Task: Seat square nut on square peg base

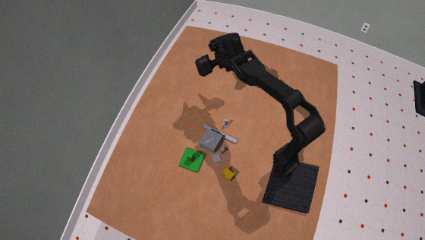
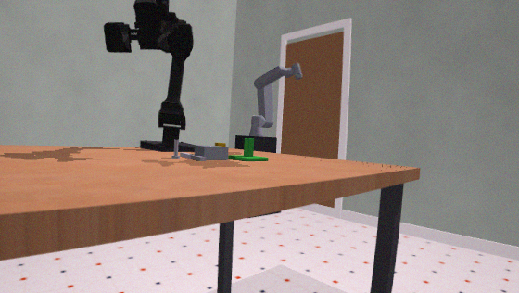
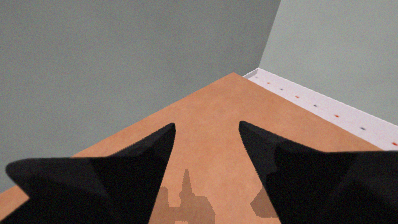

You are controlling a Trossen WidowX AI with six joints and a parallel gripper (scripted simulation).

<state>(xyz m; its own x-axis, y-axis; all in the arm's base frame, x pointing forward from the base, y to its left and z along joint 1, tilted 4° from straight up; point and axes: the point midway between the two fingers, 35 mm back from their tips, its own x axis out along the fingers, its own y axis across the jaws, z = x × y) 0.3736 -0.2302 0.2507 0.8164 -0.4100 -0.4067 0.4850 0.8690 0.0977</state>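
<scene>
The grey square plate lies 270 mm to the left of my hand, 250 mm below it and 130 mm behind it. The rest, counted from my hand: grey pin 230 mm below, 130 mm to the left, 100 mm behind; grey block 230 mm below, 220 mm to the left, 80 mm behind.
</scene>
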